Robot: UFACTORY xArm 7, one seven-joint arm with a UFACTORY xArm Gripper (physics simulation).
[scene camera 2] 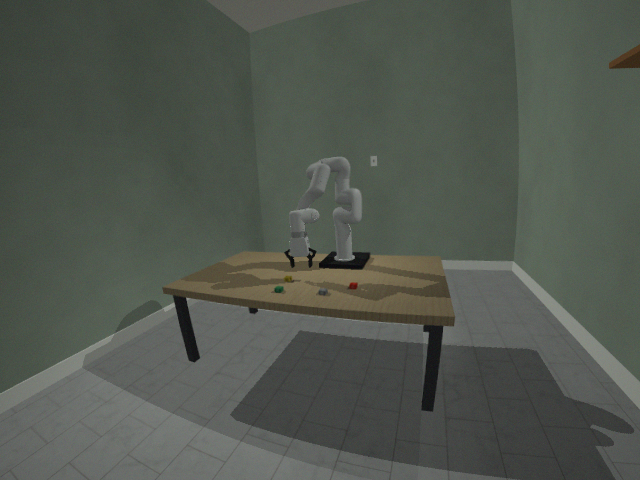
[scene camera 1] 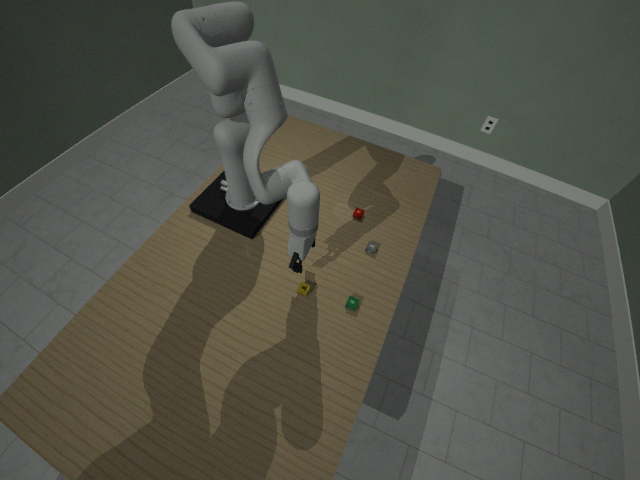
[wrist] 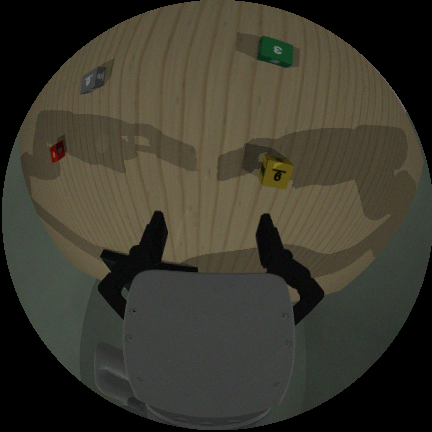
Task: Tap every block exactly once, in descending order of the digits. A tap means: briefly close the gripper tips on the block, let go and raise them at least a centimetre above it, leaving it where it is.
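The yellow block [scene camera 1: 303, 289] [scene camera 2: 288, 279] [wrist: 276, 172] bears a barred 6- or 9-shaped digit; I cannot tell which. The green block [scene camera 1: 352, 303] [scene camera 2: 279, 289] [wrist: 275, 51] shows an upside-down 3 in the wrist view. The grey block [scene camera 1: 371, 247] [scene camera 2: 323, 291] [wrist: 93, 80] has a digit too slanted to read. The red block [scene camera 1: 358, 213] [scene camera 2: 353, 285] [wrist: 58, 151] has a 0-like mark. My gripper [scene camera 1: 298, 266] [scene camera 2: 301, 266] [wrist: 211, 222] is open and empty, above the table. In the wrist view, yellow lies ahead and right of the finger gap.
The blocks stand apart on the wooden table [scene camera 1: 170, 289] [scene camera 2: 403, 304]. The arm's black base plate [scene camera 1: 222, 219] [scene camera 2: 343, 265] is at the back of the table in scene camera 2. The green and grey blocks are near the table's front edge there. Arm shadows cross the wood.
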